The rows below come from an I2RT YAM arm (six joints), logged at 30 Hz.
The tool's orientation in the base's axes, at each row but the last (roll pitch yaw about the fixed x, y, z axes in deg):
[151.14, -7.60, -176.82]
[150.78, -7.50, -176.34]
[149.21, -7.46, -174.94]
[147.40, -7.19, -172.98]
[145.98, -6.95, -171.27]
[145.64, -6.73, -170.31]
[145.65, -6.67, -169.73]
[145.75, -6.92, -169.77]
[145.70, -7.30, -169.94]
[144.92, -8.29, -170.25]
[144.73, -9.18, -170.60]
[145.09, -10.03, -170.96]
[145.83, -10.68, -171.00]
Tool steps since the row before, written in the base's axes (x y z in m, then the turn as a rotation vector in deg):
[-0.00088, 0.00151, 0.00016, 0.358, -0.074, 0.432]
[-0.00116, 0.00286, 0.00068, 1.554, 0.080, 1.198]
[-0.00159, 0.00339, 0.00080, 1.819, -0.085, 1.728]
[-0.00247, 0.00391, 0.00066, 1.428, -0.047, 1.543]
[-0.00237, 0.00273, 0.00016, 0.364, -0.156, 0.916]
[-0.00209, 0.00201, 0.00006, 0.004, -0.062, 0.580]
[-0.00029, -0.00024, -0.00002, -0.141, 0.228, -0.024]
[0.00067, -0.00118, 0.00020, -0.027, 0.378, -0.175]
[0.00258, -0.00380, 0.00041, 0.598, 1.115, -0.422]
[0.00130, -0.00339, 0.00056, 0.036, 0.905, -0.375]
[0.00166, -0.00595, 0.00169, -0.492, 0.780, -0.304]
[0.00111, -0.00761, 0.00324, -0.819, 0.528, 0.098]
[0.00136, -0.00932, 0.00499, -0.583, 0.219, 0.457]
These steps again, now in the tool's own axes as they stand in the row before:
[0.00081, 0.00139, 0.00070, -0.293, 0.147, -0.461]
[0.00106, 0.00282, 0.00095, -1.386, 0.662, -1.223]
[0.00138, 0.00334, 0.00126, -1.565, 0.786, -1.799]
[0.00204, 0.00374, 0.00191, -1.207, 0.734, -1.558]
[0.00193, 0.00249, 0.00177, -0.223, 0.358, -0.905]
[0.00172, 0.00185, 0.00143, 0.074, 0.274, -0.510]
[0.00032, -0.00018, -0.00006, 0.095, 0.186, 0.170]
[-0.00042, -0.00092, -0.00093, -0.061, 0.216, 0.352]
[-0.00181, -0.00310, -0.00290, -0.831, 0.641, 0.823]
[-0.00062, -0.00254, -0.00258, -0.241, 0.527, 0.791]
[-0.00039, -0.00399, -0.00499, 0.305, 0.488, 0.782]
[0.00066, -0.00449, -0.00700, 0.732, 0.516, 0.397]
[0.00104, -0.00505, -0.00933, 0.617, 0.450, -0.116]

